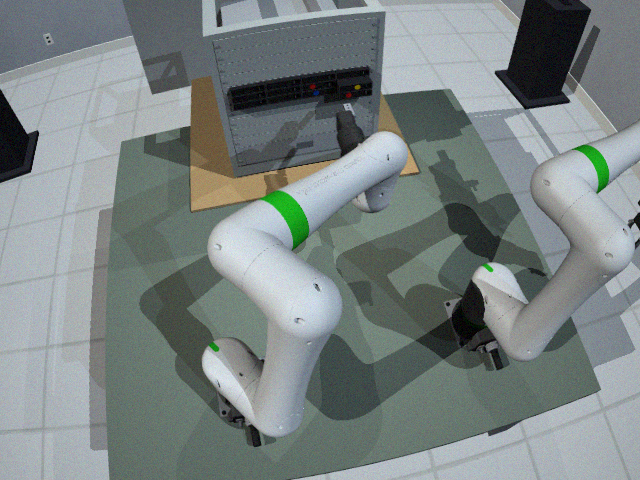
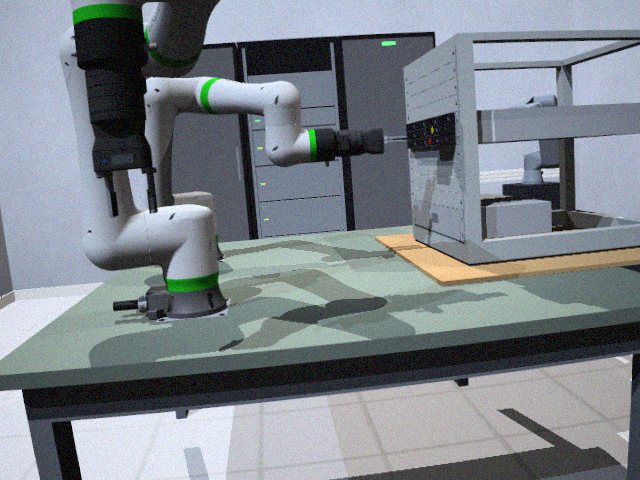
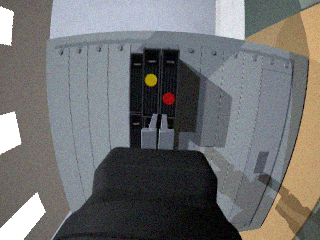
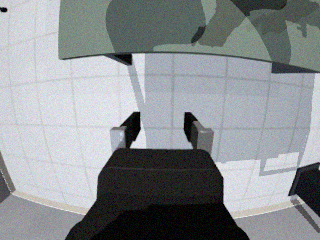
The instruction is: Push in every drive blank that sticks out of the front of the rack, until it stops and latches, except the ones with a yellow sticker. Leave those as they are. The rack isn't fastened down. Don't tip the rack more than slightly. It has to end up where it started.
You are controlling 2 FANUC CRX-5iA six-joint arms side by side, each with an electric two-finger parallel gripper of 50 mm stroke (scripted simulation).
grey rack: image 1 291, 133; image 2; image 3; not seen in image 4 (out of frame)
same spot on grey rack: (image 3: 240, 103) = (image 2: 448, 192)
